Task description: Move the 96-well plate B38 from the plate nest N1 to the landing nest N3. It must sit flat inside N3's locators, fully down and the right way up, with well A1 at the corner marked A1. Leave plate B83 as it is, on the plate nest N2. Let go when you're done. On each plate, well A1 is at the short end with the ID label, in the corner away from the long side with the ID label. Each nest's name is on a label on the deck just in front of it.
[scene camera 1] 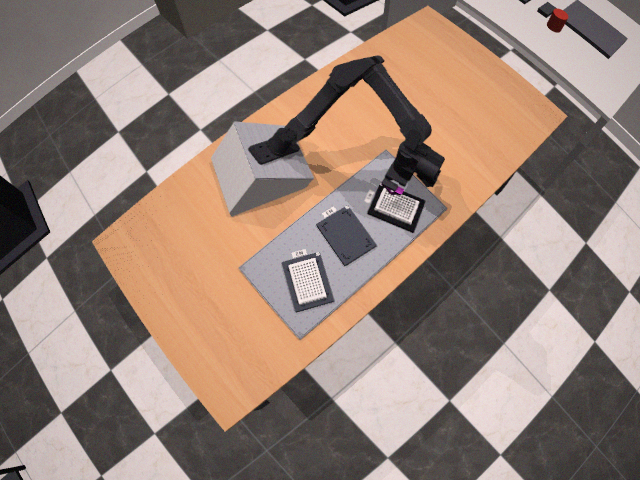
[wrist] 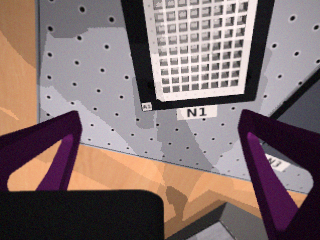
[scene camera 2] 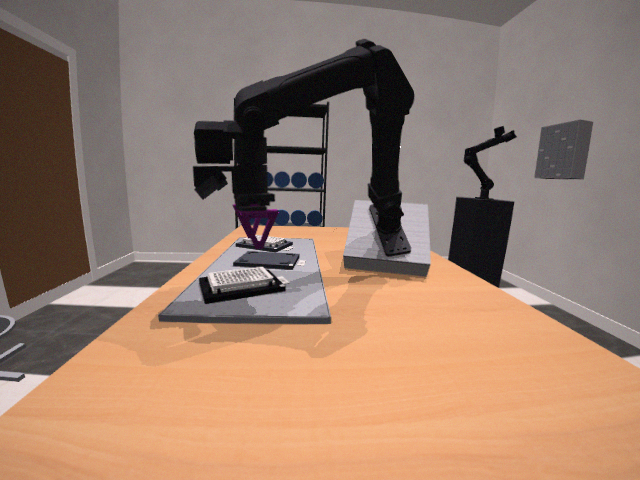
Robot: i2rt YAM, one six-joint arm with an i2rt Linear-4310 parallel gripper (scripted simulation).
Path:
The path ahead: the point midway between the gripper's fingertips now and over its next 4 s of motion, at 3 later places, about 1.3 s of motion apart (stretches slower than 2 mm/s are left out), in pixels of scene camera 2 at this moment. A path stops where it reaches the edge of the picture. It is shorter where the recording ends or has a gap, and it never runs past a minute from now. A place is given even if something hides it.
My gripper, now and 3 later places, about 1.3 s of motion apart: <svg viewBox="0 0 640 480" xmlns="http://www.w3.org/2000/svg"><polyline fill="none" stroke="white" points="254,243 242,253 242,279 242,273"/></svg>

